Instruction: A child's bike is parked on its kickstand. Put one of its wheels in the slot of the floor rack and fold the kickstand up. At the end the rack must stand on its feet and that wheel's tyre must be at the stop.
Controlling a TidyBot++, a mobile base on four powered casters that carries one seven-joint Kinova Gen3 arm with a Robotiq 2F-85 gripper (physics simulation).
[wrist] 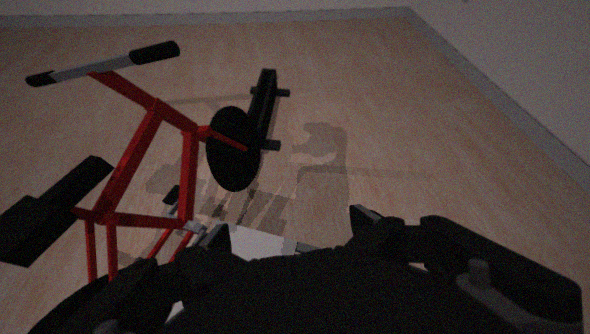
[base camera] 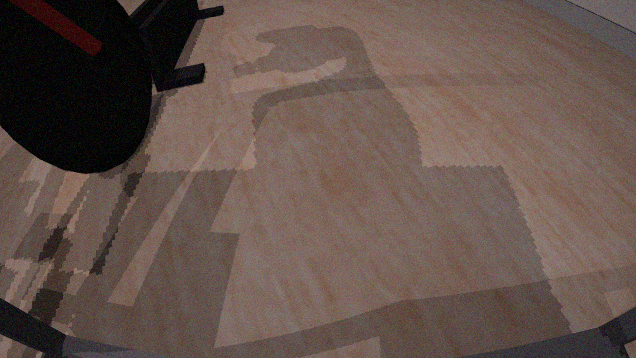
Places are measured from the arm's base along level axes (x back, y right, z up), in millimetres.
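Pixels of known places: gripper, fingertip midpoint: (wrist: 291,227).
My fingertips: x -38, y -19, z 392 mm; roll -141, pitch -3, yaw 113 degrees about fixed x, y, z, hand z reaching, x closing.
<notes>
Behind a point stands the place of what it marks.
The bike's red frame (wrist: 187,175) {x -284, y -440, z -75 mm} is upright at the left of the wrist view. Its handlebar (wrist: 95,67) {x -308, y -520, z 275 mm} has black grips, and its black saddle (wrist: 55,210) {x -42, y -470, z 151 mm} is at the left edge. The front wheel (base camera: 75,110) {x -438, y -361, z -249 mm} (wrist: 232,160) {x -454, y -381, z -187 mm} is a black disc under a red fork. The black floor rack (base camera: 172,40) {x -856, y -380, z -334 mm} (wrist: 263,112) {x -826, y -381, z -236 mm} stands low on its feet, its near end beside the wheel. I cannot tell whether the tyre is in the slot. Grey parts show low on the frame; I cannot make out the kickstand's position. My gripper (wrist: 291,227) {x -38, y -19, z 392 mm} is open and empty, above and apart from the bike.
The pale top of my base (wrist: 257,242) {x -122, y -126, z -14 mm} shows behind the fingers, to the right of the bike's lower frame. A black pedal (wrist: 171,194) {x -264, y -562, z -230 mm} sticks out beside the frame. Walls with a grey skirting (wrist: 480,90) {x -1641, y 954, z -392 mm} (base camera: 595,25) {x -1226, y 1127, z -352 mm} run behind and to the right. Shadows lie across the wooden floor.
</notes>
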